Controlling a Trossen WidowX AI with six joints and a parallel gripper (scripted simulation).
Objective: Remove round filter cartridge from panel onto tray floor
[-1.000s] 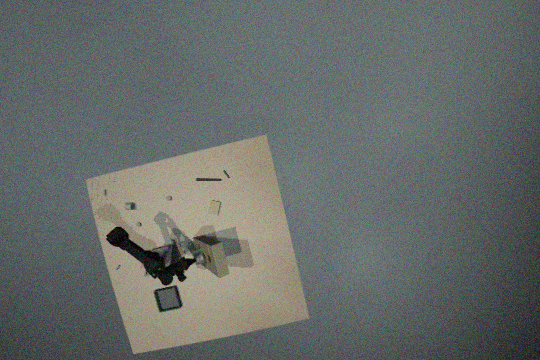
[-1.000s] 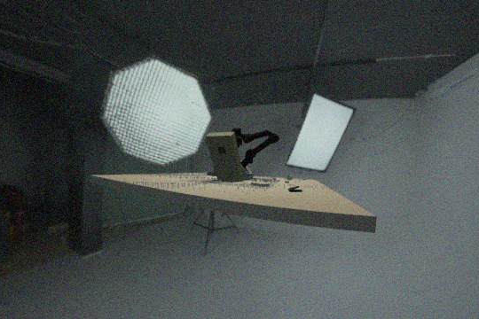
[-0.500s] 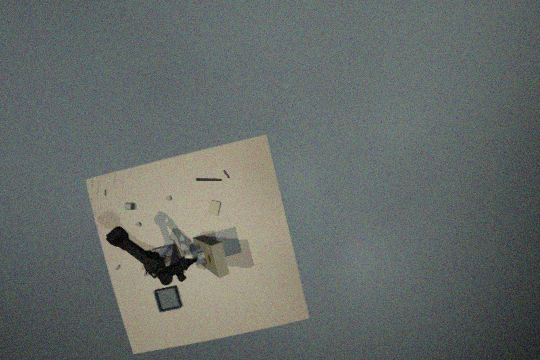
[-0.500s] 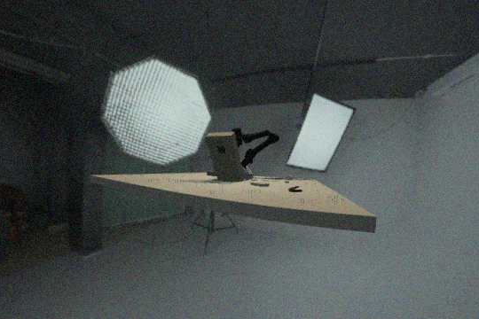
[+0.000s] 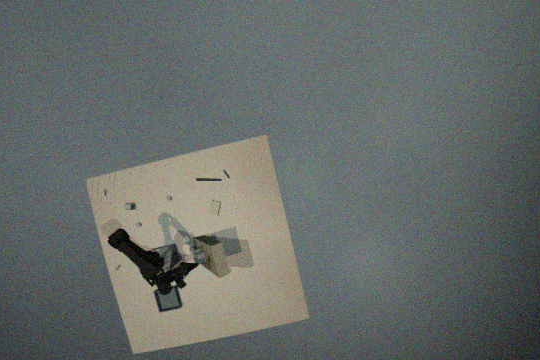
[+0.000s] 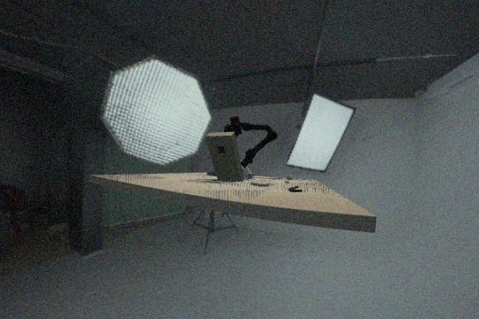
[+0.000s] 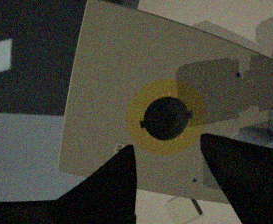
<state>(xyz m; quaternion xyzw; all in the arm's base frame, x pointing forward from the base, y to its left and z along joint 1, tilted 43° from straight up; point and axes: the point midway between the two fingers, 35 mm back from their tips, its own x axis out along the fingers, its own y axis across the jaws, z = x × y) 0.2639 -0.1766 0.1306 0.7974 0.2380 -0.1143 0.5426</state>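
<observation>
Right now my gripper tip is 120 mm above the round pale filter cartridge, 20 mm past it and 10 mm to the right of it. Also, from my gripper tip: pale block 280 mm below, 240 mm to the left, 120 mm ahead; service panel 140 mm below, 20 mm ahead; square grey tray 420 mm behind, 270 mm below, 230 mm to the right.
</observation>
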